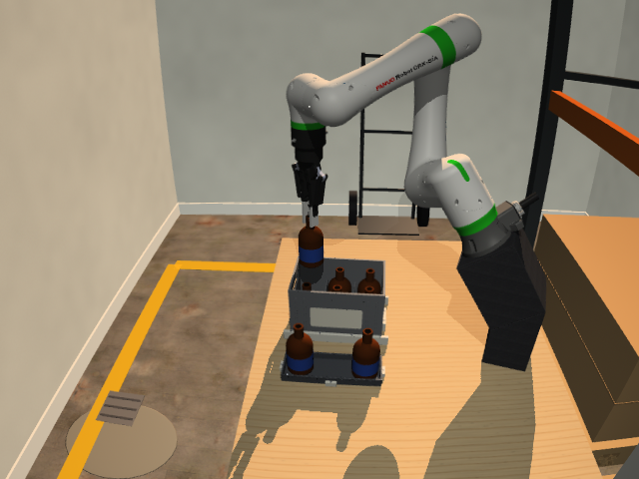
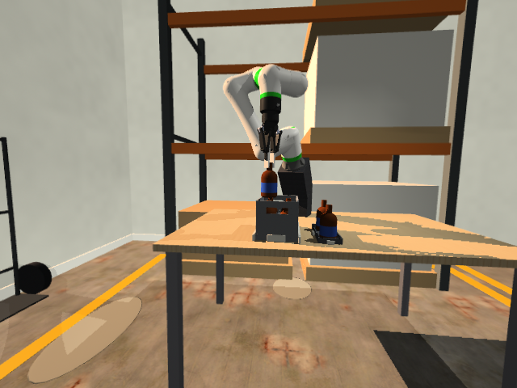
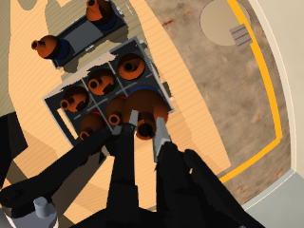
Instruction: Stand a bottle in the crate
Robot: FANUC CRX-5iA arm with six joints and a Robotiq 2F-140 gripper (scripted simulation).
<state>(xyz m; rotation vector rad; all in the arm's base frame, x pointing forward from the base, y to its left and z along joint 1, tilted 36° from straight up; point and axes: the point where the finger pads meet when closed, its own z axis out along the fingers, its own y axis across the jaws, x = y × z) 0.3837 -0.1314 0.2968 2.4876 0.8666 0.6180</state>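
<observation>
Right now my hand is 90 mm above the glass bottle. Round my hand: tray: 340 mm below, 280 mm to the left, 30 mm behind; then grey crate: 270 mm below, 80 mm behind, 60 mm to the left.
</observation>
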